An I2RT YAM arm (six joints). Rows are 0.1 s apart.
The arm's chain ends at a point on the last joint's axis. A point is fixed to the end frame.
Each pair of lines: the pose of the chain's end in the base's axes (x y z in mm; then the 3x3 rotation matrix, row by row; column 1 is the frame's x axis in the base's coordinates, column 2 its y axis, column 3 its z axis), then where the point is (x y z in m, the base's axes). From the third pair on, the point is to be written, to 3 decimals.
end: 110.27 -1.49 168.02; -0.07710 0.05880 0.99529; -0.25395 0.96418 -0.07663; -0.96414 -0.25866 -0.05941
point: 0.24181 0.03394 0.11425
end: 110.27 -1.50 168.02; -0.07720 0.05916 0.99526; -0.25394 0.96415 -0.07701; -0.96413 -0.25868 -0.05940
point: 0.24182 0.03388 0.11425
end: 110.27 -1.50 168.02; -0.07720 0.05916 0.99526; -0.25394 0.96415 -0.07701; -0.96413 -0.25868 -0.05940
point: 0.242 0.034 0.114
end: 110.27 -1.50 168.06; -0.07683 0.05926 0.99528; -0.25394 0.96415 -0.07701; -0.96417 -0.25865 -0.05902
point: 0.242 0.034 0.114
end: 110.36 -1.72 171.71; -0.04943 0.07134 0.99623; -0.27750 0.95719 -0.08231; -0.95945 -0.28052 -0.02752
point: 0.244 0.032 0.121
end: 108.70 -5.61 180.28; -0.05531 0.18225 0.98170; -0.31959 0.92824 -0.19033; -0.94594 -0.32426 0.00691
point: 0.246 0.011 0.132
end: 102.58 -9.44 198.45; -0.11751 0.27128 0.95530; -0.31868 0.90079 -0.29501; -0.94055 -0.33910 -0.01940
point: 0.239 -0.008 0.146
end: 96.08 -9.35 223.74; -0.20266 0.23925 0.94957; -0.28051 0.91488 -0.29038; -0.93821 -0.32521 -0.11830
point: 0.228 -0.006 0.159
